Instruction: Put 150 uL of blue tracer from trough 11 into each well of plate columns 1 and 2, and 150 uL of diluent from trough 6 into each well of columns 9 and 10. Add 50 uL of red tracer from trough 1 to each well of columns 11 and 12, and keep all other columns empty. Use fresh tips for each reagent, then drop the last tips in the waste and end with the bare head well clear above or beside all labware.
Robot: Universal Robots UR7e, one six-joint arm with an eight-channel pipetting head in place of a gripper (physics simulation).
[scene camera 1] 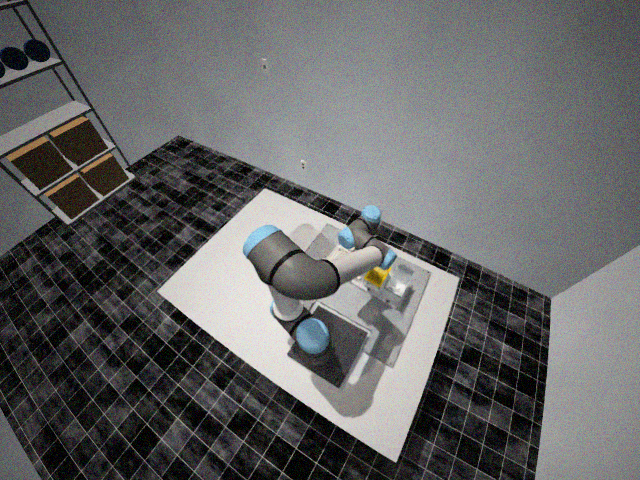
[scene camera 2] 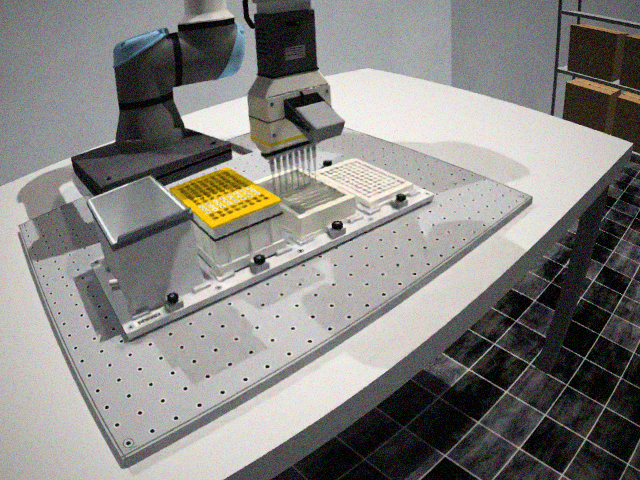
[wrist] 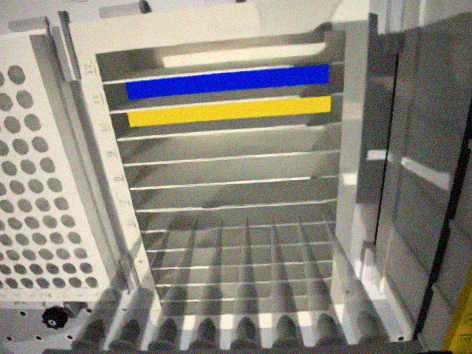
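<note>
My pipetting head (scene camera 2: pixel 292 167) (wrist: pixel 247 270) carries a row of clear tips pointing down over the cream trough reservoir (scene camera 2: pixel 323 219) (wrist: pixel 200 32). In the wrist view the tip ends line up about with trough 6; whether they dip below its rim I cannot tell. Blue liquid (wrist: pixel 228 81) shows in trough 11 and yellow liquid (wrist: pixel 230 111) in trough 10. Red does not show; the low-numbered troughs lie behind the tips. The white well plate (scene camera 2: pixel 392 195) (wrist: pixel 32 72) stands beside the reservoir, with no clear colour in its visible wells. The yellow tip rack (scene camera 2: pixel 219 222) (scene camera 1: pixel 376 276) holds some white-looking tips.
A tall grey waste bin (scene camera 2: pixel 144 253) (scene camera 1: pixel 400 281) stands beyond the tip rack at the end of the row. Black clamp knobs (scene camera 2: pixel 337 225) line the rail. The arm's dark base (scene camera 2: pixel 155 155) stands behind the labware. The perforated board (scene camera 2: pixel 232 356) lies under everything.
</note>
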